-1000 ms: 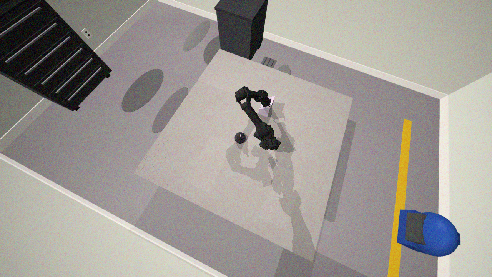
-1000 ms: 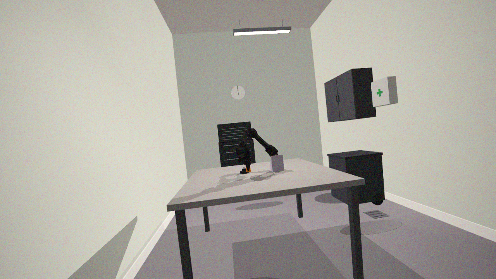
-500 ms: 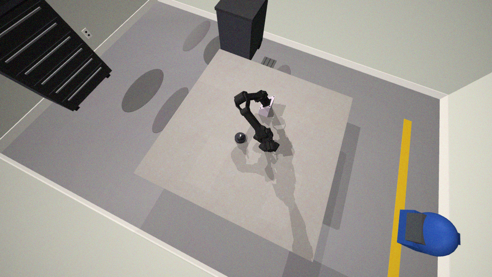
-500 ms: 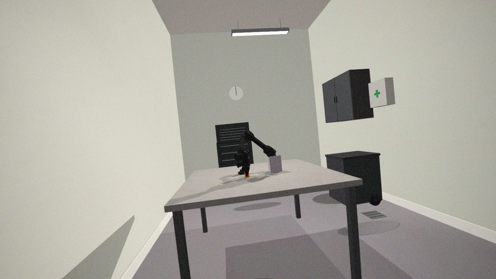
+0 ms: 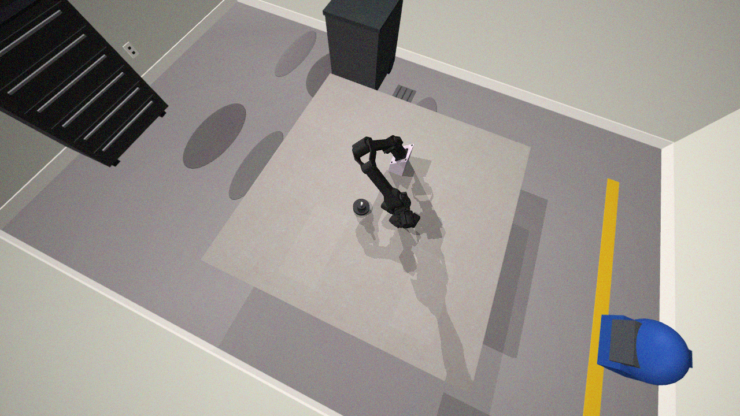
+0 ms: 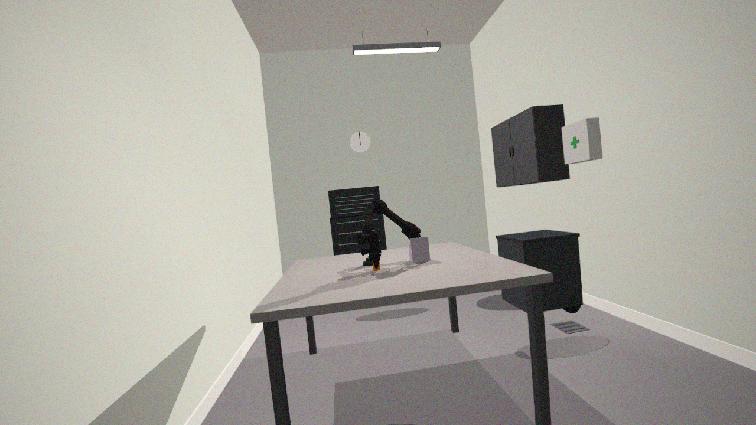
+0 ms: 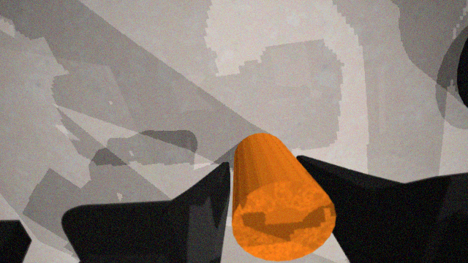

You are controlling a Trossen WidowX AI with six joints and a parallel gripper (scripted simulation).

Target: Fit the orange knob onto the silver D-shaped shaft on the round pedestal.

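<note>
Right now the orange knob is 3 cm above my gripper tip. From my gripper tip the other things lie so: dark round pedestal (19 cm to the right, 2 cm above).
</note>
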